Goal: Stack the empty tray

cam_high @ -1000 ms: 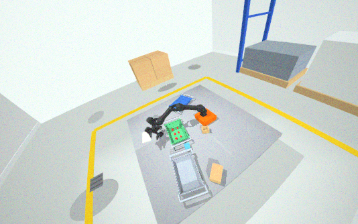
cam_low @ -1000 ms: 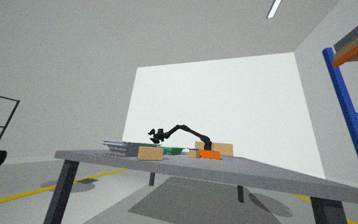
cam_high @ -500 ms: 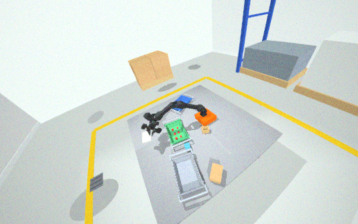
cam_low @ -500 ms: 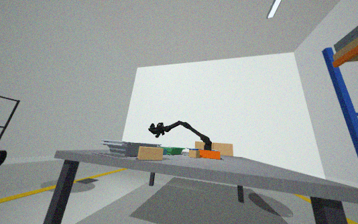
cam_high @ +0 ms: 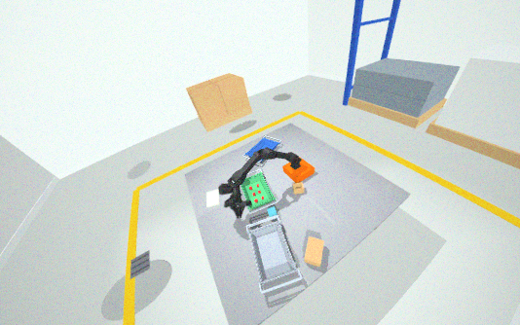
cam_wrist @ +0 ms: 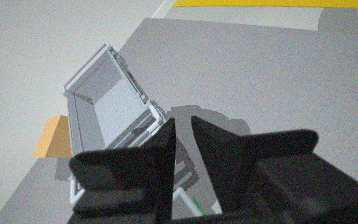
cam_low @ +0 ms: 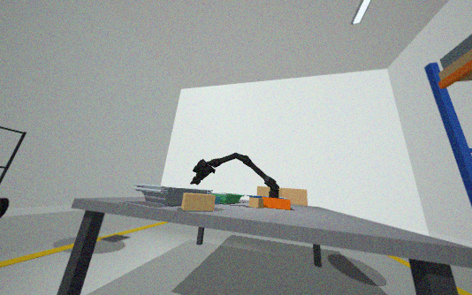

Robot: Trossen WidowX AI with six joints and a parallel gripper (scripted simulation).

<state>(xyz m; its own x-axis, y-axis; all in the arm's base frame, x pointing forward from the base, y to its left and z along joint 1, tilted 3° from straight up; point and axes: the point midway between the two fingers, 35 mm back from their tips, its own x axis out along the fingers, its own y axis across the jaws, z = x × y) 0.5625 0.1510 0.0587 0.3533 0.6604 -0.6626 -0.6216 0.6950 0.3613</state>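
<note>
Right now the cyan block is 200 mm behind my gripper tip, 90 mm below it and 40 mm to the left of it. Round my gripper tip: blue tray (560 mm to the right, 500 mm behind, 70 mm below); then tan box (370 mm to the left, 250 mm behind, 80 mm below); then white sheet (360 mm to the right, 110 mm below, 110 mm ahead).
</note>
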